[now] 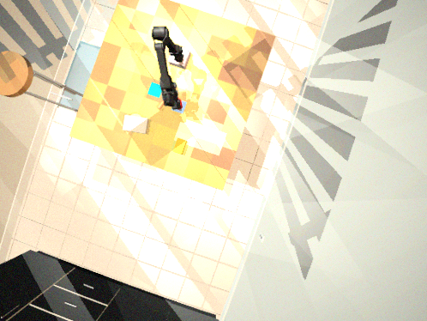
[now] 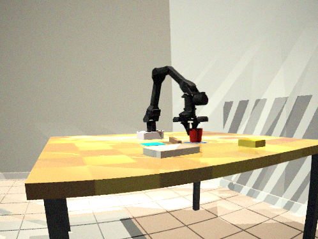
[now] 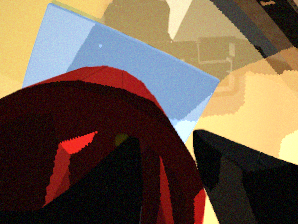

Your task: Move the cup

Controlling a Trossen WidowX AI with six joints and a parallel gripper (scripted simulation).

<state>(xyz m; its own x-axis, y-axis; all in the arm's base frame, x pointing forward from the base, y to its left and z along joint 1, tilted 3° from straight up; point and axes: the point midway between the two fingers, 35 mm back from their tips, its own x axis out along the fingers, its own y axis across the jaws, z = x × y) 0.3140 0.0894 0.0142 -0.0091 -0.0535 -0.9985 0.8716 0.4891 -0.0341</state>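
The light blue pad is 30 mm ahead of my gripper tip, 20 mm to the left of it and 40 mm below it. Also, from my gripper tip: wooden stick 90 mm to the right, 30 mm below; then red cup 30 mm ahead, 10 mm to the left; then cyan pad 40 mm behind, 200 mm to the right, 40 mm below.
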